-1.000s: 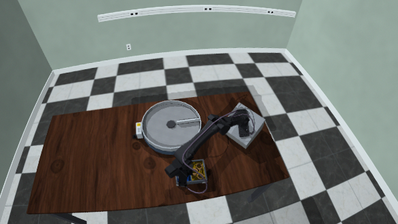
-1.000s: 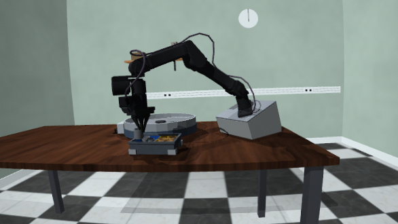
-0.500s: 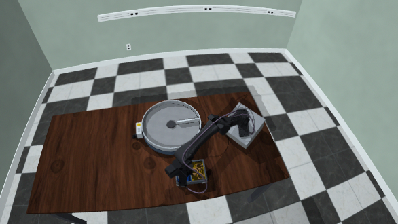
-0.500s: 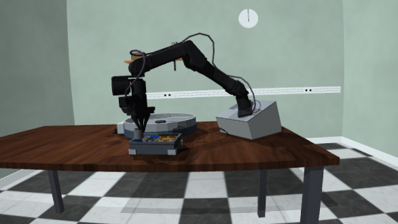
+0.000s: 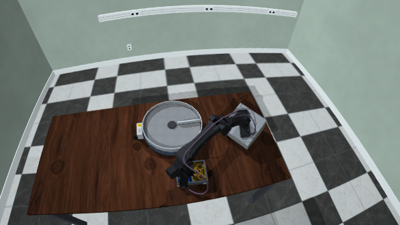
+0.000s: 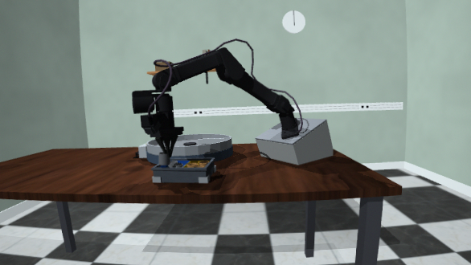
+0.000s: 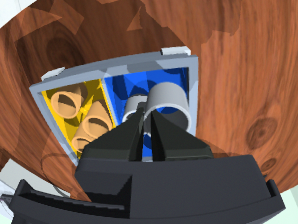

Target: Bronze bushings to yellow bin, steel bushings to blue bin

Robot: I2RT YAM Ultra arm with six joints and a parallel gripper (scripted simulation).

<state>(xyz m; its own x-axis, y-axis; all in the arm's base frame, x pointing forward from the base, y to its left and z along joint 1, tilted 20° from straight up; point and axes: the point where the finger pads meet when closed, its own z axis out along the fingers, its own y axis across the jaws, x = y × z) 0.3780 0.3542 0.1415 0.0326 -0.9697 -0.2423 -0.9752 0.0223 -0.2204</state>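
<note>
Now: hand 70 mm above the blue bin, 40 mm to the left of it and 10 mm short of it. Also, from my hand: grey turntable 390 mm to the right, 120 mm ahead, 30 mm below; yellow bin 80 mm behind, 70 mm below, 50 mm to the right; bin tray 60 mm below, 50 mm to the right, 40 mm behind.
</note>
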